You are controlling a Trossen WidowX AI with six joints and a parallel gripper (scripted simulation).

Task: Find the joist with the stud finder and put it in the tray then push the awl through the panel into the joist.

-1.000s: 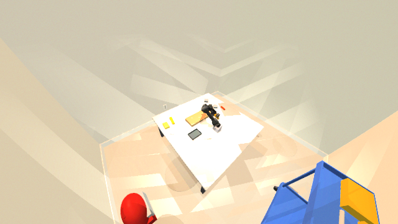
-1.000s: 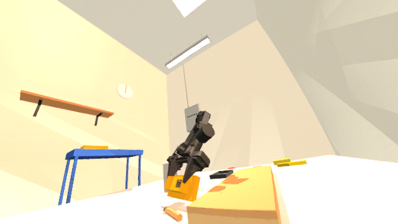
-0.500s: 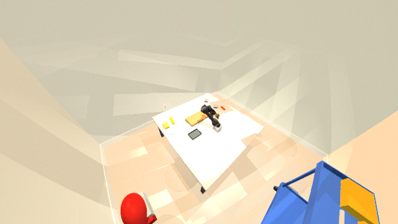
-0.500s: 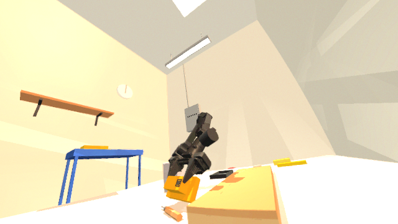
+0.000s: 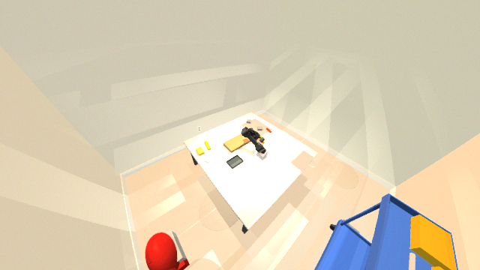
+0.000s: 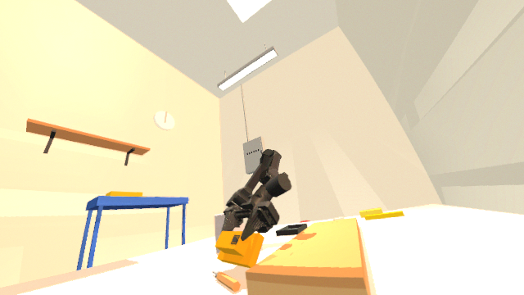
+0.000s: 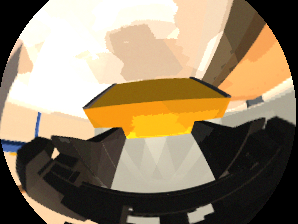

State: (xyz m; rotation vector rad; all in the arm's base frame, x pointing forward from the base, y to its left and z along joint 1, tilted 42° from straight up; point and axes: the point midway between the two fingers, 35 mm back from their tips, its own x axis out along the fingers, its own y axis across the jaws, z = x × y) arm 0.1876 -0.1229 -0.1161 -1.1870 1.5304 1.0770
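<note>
My gripper tip is 1 cm past the awl, 3 cm to the left of it and 7 cm above it. From my gripper tip the other things lie so: dark tray: 3 cm behind, 51 cm to the left, 7 cm below; orange stud finder: 2 cm ahead, 1 cm below.
</note>
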